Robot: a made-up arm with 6 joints. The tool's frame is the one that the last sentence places.
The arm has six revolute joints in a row. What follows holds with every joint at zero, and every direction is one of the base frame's.
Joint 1 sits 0.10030 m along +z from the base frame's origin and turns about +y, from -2.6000 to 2.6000 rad.
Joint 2 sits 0.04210 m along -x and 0.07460 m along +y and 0.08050 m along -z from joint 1 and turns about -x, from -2.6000 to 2.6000 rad.
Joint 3 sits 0.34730 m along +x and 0.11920 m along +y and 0.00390 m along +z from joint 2 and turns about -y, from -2.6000 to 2.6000 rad.
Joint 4 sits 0.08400 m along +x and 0.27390 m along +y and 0.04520 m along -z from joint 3 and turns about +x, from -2.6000 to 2.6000 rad.
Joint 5 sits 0.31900 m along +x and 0.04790 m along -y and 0.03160 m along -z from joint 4 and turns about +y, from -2.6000 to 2.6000 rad.
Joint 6 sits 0.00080 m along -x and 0.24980 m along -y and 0.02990 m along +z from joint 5 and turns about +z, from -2.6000 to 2.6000 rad.
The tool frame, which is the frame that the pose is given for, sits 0.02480 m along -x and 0.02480 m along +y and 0.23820 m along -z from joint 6; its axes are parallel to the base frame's.
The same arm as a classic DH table. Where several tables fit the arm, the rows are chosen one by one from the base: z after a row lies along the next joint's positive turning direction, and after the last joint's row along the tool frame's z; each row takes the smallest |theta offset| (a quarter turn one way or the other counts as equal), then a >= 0, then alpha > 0; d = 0 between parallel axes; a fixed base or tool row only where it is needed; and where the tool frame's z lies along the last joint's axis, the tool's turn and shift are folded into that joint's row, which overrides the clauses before.
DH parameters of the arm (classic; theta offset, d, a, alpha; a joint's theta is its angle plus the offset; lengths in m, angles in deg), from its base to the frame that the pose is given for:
base (fixed): 0.00 0.1003 0.0000 -90.00
joint 1: 90.00 0.0746 0.0805 -90.00
joint 2: 0.00 -0.3052 -0.0039 -90.00
joint 3: 0.00 -0.3931 0.0452 -90.00
joint 4: 0.00 0.4030 0.0316 -90.00
joint 5: 90.00 -0.2977 0.0008 -90.00
joint 6: -45.00 0.0000 0.0351 0.00
tool (fixed): -135.00 -0.2083 0.0000 0.00
Joint limits (deg, base to tool): -148.97..148.97 -148.97..148.97 -148.97..148.97 -148.97..148.97 -148.97..148.97 -148.97..148.97

